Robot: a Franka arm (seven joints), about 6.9 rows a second.
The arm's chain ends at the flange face. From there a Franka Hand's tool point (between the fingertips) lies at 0.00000 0.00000 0.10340 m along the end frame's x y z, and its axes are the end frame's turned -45 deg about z.
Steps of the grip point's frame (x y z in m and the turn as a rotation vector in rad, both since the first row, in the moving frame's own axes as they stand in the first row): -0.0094 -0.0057 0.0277 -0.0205 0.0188 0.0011; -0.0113 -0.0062 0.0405 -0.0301 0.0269 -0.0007; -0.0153 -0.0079 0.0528 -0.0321 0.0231 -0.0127; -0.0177 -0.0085 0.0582 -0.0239 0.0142 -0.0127; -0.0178 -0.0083 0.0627 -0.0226 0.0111 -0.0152
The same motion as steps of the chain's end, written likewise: -0.0136 0.0025 0.0277 -0.0012 0.0278 0.0011; -0.0165 0.0034 0.0406 -0.0023 0.0403 -0.0007; -0.0204 0.0046 0.0529 -0.0064 0.0390 -0.0127; -0.0213 0.0058 0.0582 -0.0069 0.0269 -0.0127; -0.0209 0.0059 0.0627 -0.0081 0.0238 -0.0152
